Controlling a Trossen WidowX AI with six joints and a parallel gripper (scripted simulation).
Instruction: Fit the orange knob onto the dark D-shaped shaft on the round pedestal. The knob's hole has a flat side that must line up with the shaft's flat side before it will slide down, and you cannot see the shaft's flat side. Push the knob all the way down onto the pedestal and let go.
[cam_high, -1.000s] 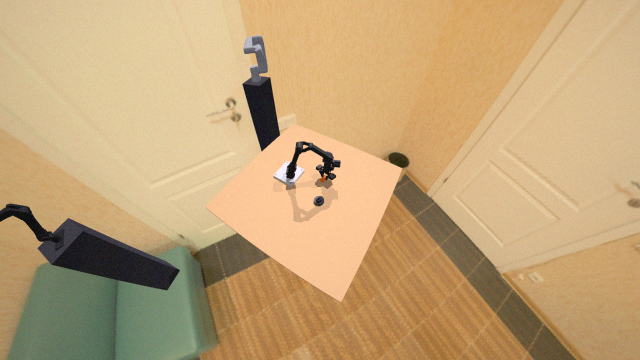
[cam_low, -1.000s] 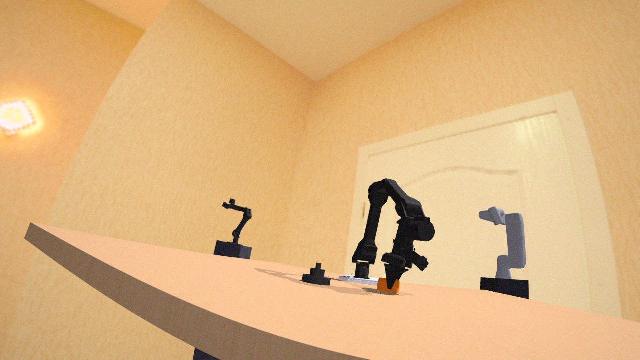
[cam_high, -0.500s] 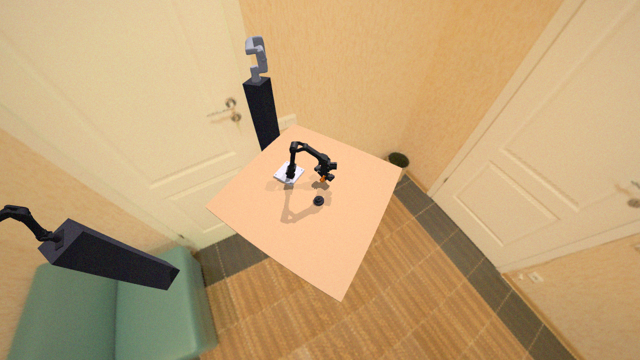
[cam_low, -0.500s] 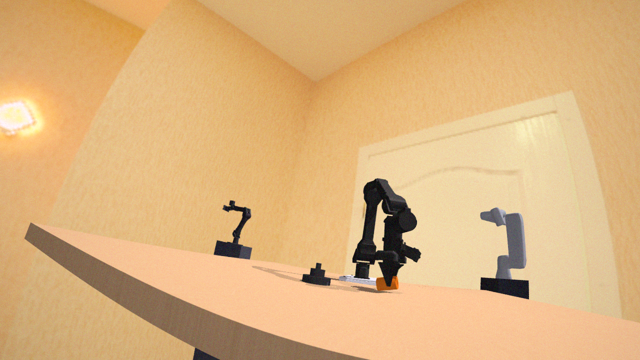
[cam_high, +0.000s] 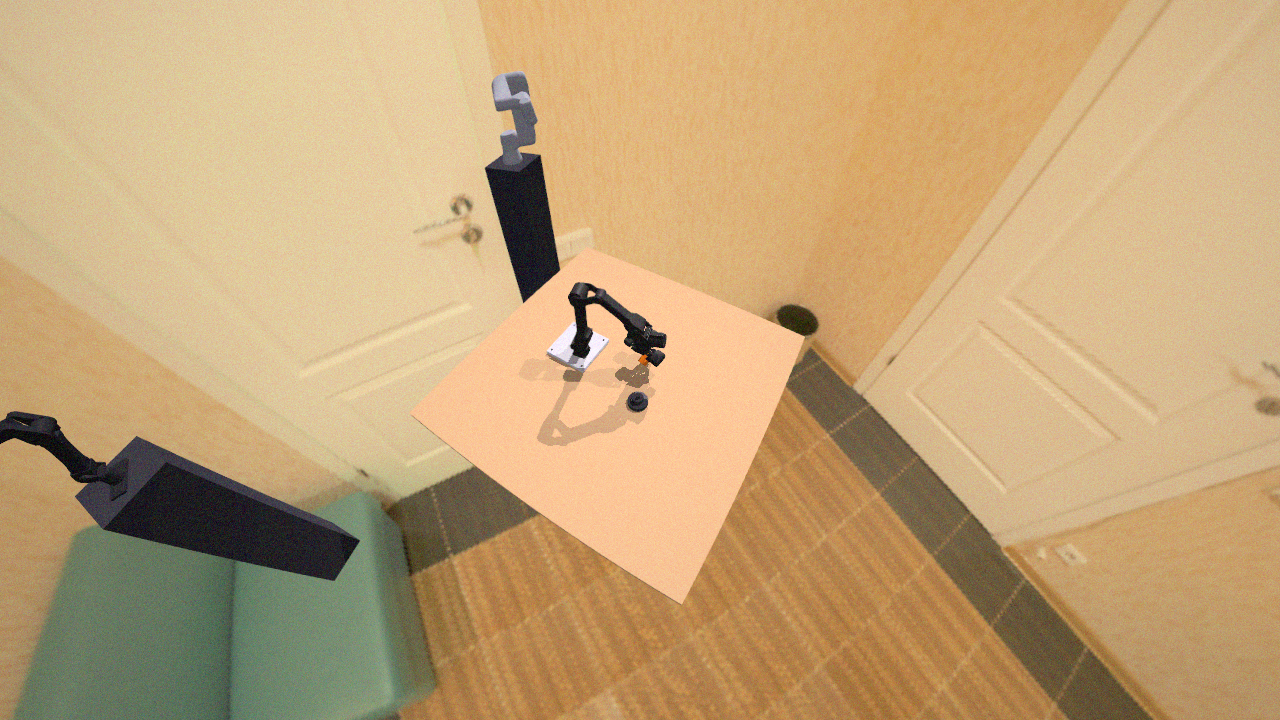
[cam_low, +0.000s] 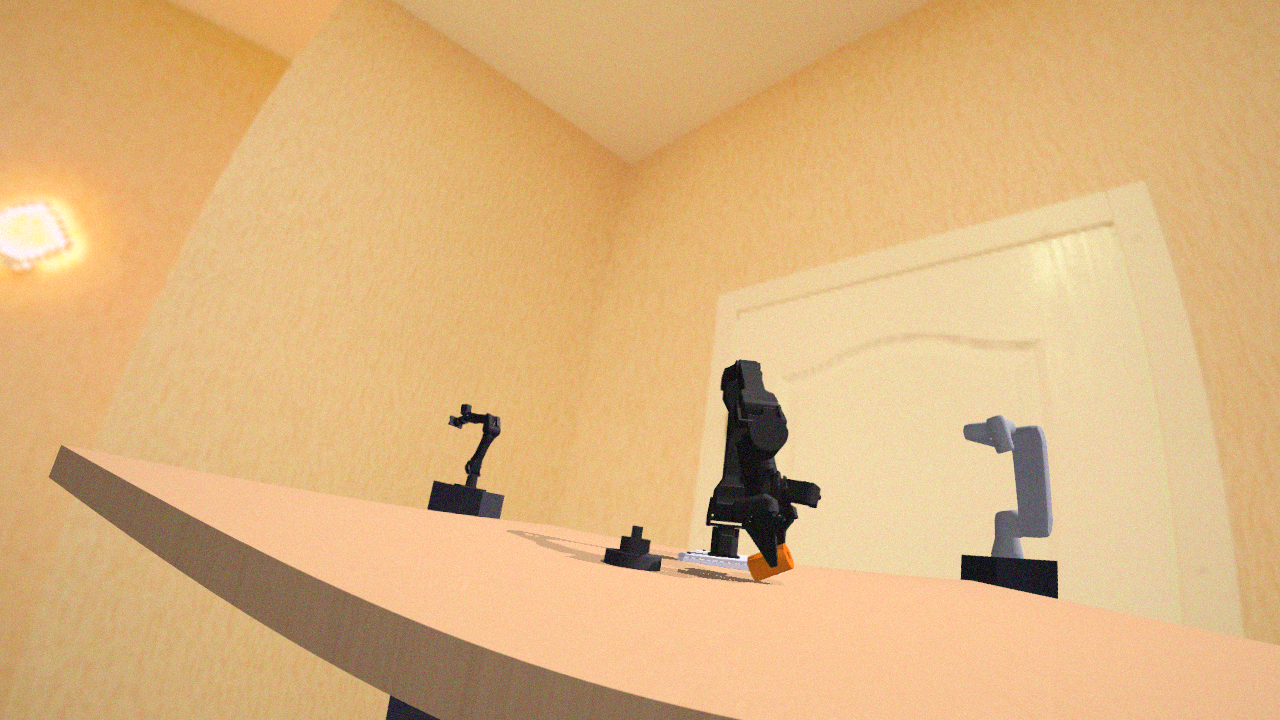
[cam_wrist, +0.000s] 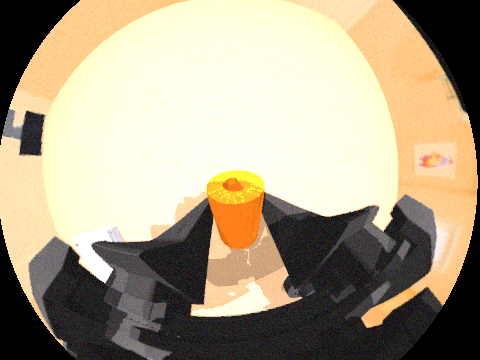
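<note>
The round pedestal is 3 cm ahead of my gripper tip and 22 cm to the right of it. From my gripper tip the other things lie so: orange knob (1 cm to the right).
</note>
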